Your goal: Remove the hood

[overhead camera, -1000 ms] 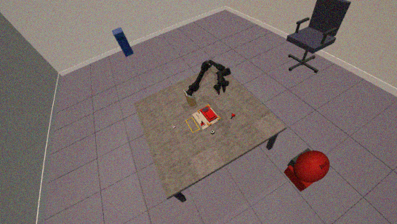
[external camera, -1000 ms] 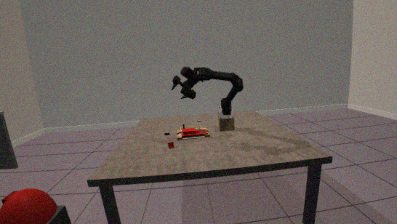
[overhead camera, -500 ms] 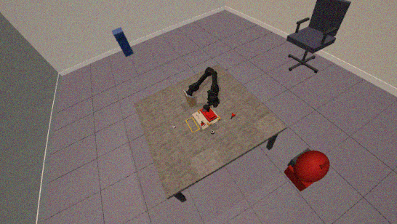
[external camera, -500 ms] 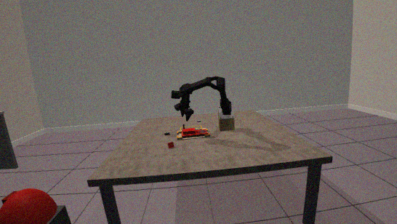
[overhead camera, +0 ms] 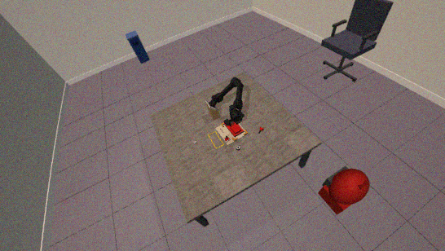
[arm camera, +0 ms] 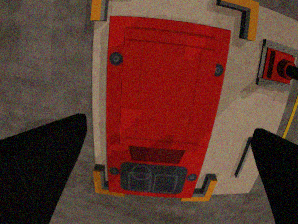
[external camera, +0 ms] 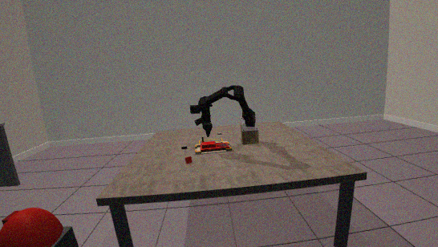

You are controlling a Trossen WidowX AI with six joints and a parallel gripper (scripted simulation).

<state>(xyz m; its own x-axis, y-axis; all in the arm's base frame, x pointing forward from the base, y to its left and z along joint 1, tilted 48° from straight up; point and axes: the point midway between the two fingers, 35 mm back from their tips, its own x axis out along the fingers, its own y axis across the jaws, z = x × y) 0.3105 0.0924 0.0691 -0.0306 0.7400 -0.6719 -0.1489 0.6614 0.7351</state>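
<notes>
Right now the red hood is 7 cm below my gripper tip.
</notes>
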